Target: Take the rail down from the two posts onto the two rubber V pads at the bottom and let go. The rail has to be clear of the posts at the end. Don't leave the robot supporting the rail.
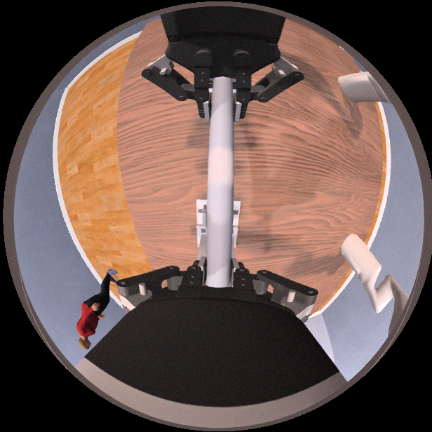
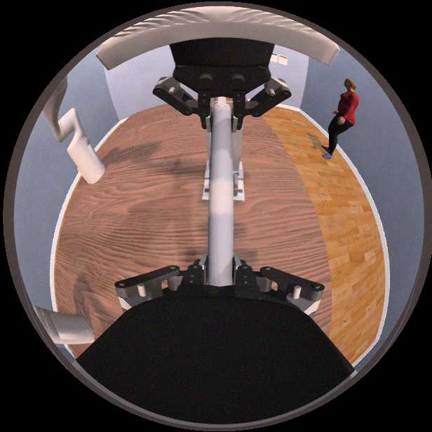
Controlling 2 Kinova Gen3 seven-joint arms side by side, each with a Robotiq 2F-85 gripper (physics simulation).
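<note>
The long pale grey rail (image 1: 220,165) (image 2: 221,200) runs through both grippers above the table. My left gripper (image 1: 218,265) (image 2: 221,127) is shut on the rail. My right gripper (image 2: 220,263) (image 1: 221,116) is shut on it farther along. A white post (image 2: 238,145) stands below the rail near the left gripper, partly hidden by it. Its white base plate (image 2: 211,193) (image 1: 201,206) lies on the table, with small grey parts on it. The other post does not show clearly. I cannot make out the rubber V pads for certain, or whether the rail touches a post.
The brown wood-grain table top (image 1: 300,175) (image 2: 140,215) lies below the rail. White arm parts (image 1: 361,256) (image 2: 86,162) show at one side. A person in a red top (image 1: 88,320) (image 2: 348,107) is beyond the table, by the lighter wooden floor (image 1: 90,165) (image 2: 345,215).
</note>
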